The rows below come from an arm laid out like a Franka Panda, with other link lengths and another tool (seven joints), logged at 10 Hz.
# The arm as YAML. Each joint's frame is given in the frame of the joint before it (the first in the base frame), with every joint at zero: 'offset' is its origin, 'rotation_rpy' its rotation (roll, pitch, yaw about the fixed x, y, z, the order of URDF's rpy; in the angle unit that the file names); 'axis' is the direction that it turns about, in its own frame. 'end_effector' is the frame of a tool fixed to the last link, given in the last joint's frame.
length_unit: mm
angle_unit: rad
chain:
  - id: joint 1
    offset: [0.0, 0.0, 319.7]
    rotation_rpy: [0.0, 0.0, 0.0]
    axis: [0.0, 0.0, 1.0]
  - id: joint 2
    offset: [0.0, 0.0, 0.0]
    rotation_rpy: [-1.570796, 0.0, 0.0]
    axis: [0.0, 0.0, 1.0]
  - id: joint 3
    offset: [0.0, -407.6, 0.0]
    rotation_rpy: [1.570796, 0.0, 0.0]
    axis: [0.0, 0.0, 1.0]
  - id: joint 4
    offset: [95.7, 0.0, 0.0]
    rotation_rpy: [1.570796, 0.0, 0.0]
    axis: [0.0, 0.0, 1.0]
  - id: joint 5
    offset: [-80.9, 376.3, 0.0]
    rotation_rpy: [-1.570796, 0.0, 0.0]
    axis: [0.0, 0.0, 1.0]
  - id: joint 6
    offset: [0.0, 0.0, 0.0]
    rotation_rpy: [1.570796, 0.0, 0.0]
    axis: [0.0, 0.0, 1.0]
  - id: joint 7
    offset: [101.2, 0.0, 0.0]
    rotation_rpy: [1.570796, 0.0, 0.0]
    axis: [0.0, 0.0, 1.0]
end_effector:
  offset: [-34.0, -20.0, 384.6]
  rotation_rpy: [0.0, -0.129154, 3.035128]
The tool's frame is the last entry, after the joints.
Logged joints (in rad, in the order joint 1, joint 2, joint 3, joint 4, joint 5, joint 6, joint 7), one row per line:
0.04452, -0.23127, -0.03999, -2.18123, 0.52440, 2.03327, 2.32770
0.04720, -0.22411, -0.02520, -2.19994, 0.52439, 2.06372, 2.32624
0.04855, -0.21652, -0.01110, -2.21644, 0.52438, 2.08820, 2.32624
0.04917, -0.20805, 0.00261, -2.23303, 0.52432, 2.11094, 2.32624
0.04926, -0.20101, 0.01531, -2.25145, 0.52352, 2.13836, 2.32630
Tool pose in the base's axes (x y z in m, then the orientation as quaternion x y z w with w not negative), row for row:
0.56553, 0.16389, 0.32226, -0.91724, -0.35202, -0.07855, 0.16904
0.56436, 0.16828, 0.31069, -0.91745, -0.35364, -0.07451, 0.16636
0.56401, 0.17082, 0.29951, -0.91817, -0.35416, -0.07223, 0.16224
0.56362, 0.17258, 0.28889, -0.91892, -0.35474, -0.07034, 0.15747
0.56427, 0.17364, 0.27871, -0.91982, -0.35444, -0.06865, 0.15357
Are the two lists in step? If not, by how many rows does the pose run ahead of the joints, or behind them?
The pose runs 2 rows ahead of the joints: the pose in row i belongs to the joints in row i + 2.
